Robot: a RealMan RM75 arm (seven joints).
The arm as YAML. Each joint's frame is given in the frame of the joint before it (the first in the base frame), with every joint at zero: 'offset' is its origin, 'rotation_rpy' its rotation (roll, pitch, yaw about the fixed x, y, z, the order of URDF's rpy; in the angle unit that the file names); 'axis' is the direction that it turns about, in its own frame. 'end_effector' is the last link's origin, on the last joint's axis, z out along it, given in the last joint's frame.
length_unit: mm
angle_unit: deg
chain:
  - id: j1
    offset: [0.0, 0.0, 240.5]
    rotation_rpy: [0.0, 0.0, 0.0]
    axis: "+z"
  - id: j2
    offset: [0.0, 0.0, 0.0]
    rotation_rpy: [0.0, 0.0, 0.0]
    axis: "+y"
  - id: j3
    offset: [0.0, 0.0, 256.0]
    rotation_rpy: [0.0, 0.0, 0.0]
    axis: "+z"
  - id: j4
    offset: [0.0, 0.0, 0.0]
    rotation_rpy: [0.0, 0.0, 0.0]
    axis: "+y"
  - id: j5
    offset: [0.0, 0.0, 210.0]
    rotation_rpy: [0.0, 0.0, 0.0]
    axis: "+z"
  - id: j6
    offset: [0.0, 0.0, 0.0]
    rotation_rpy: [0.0, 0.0, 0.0]
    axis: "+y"
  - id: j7
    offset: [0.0, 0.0, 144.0]
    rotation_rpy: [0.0, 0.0, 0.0]
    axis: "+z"
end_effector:
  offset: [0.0, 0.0, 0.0]
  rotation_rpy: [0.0, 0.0, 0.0]
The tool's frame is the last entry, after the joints.
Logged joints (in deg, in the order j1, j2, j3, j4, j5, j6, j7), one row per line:
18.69 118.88 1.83 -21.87 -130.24 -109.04 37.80
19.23 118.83 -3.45 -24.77 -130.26 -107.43 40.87
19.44 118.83 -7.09 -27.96 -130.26 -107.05 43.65
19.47 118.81 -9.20 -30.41 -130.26 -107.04 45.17
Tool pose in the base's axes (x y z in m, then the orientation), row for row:
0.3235 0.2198 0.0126 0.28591 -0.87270 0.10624 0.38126
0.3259 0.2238 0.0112 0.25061 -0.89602 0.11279 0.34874
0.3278 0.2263 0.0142 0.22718 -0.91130 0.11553 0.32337
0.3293 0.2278 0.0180 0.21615 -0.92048 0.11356 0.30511
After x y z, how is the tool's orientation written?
As a quaternion, w x y z.
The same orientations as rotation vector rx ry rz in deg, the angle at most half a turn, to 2 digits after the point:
-133.67 16.27 58.40
-139.73 17.59 54.39
-143.86 18.24 51.05
-146.16 18.03 48.45

